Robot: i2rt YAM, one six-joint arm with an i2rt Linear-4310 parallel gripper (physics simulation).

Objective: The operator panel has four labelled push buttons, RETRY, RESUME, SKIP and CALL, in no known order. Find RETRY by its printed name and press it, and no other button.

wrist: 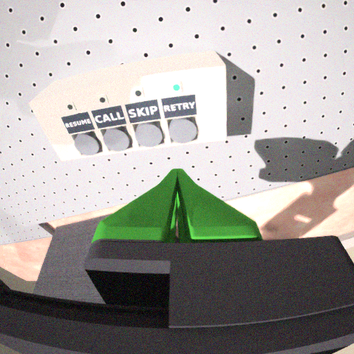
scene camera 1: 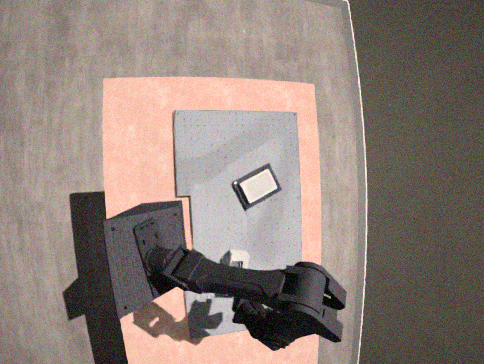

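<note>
The white operator panel is partly hidden by the arm in the scene view. In the wrist view, its grey round buttons from left to right are RESUME, CALL, SKIP and RETRY, each under its dark printed label. The small lamp above RETRY glows green; the lamps above the others are dark. My gripper is shut and empty, with its green fingertips together. In the wrist view the tips appear below the RETRY button, apart from it, with pegboard showing between.
The panel stands on a grey perforated board over a pink mat. A dark-framed tray with a cream inside lies on the board. The arm's dark base block is at the left.
</note>
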